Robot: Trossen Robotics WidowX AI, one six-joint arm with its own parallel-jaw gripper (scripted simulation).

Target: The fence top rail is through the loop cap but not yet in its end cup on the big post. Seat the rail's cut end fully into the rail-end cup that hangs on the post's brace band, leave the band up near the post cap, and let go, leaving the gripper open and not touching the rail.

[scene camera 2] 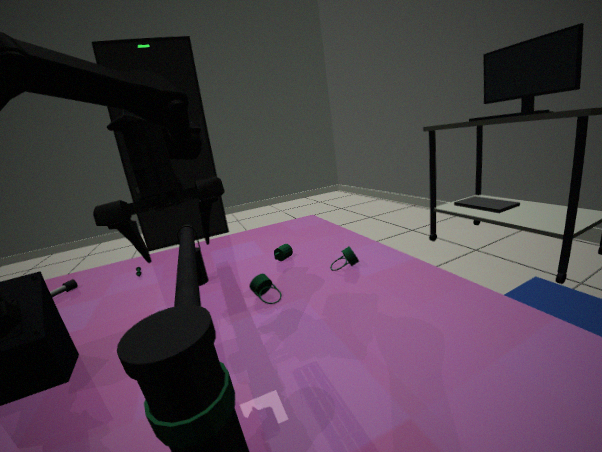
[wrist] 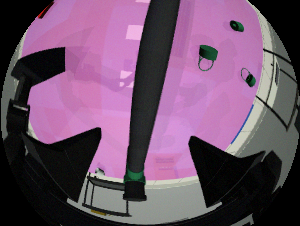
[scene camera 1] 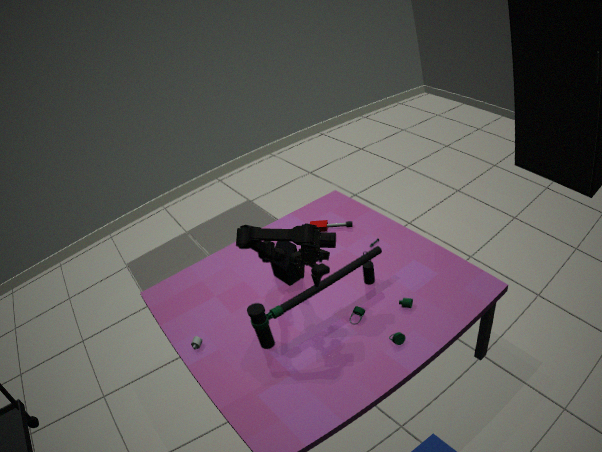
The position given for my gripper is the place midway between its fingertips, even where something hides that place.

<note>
My gripper point(scene camera 2: 179, 253) is open, with nothing in its grasp. I also see a dark top rail point(scene camera 2: 187, 288).
The dark top rail shows as well in scene camera 1 point(scene camera 1: 289, 304). My gripper is seen too in the wrist view point(wrist: 146, 137) and in scene camera 1 point(scene camera 1: 309, 282).
</note>
